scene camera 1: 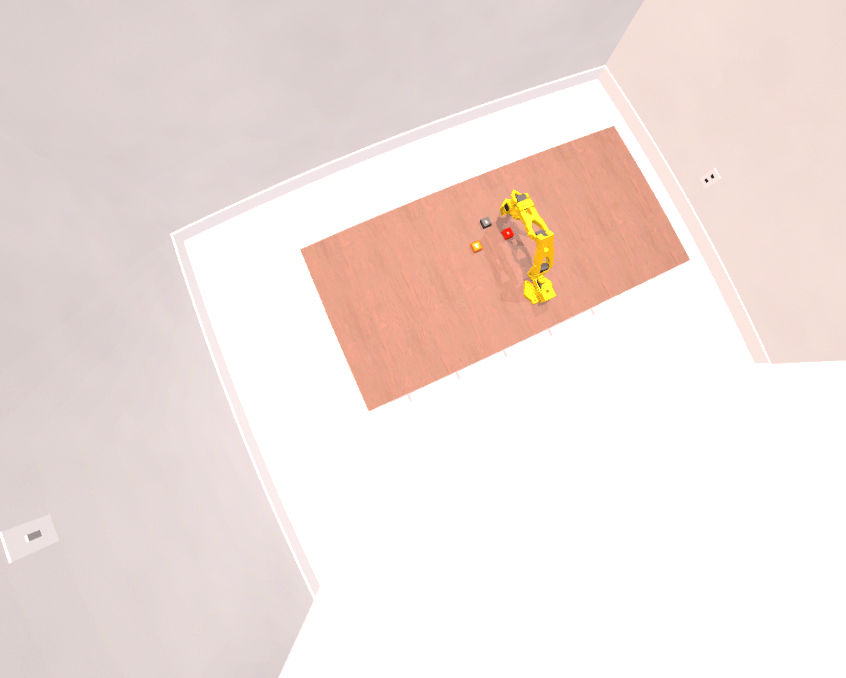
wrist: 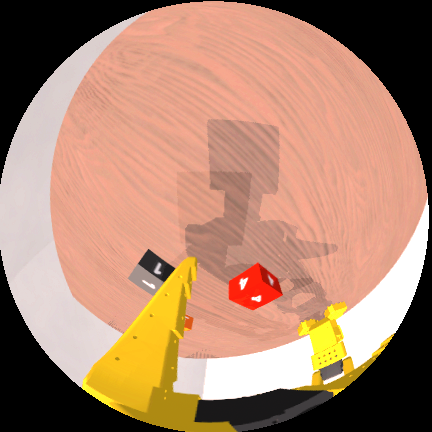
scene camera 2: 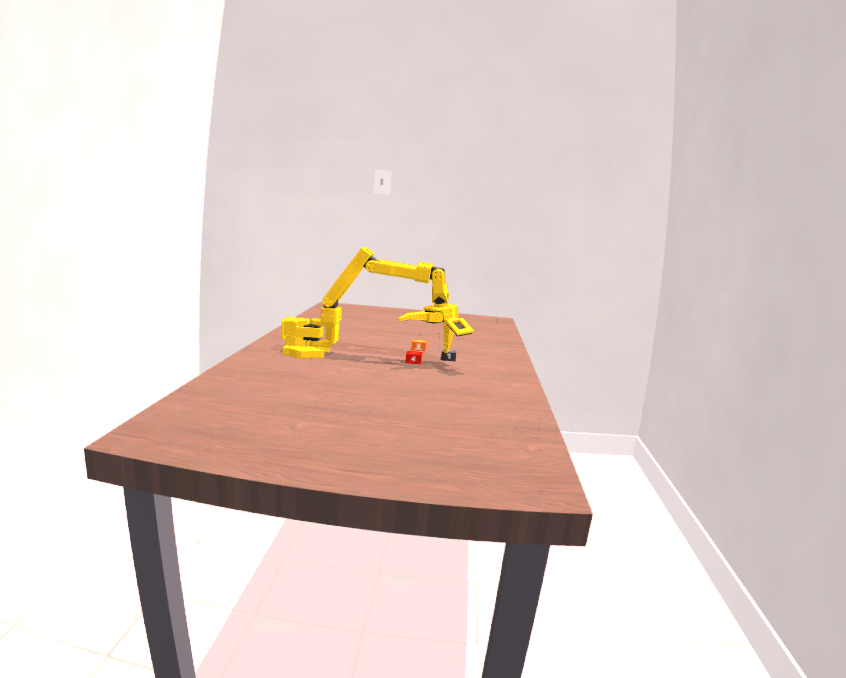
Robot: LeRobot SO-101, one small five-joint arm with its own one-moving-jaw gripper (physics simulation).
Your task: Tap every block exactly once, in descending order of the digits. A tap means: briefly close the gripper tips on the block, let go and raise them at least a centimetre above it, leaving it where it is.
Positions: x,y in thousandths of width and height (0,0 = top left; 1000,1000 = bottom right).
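Black block (wrist: 351,628), red block (wrist: 594,663).
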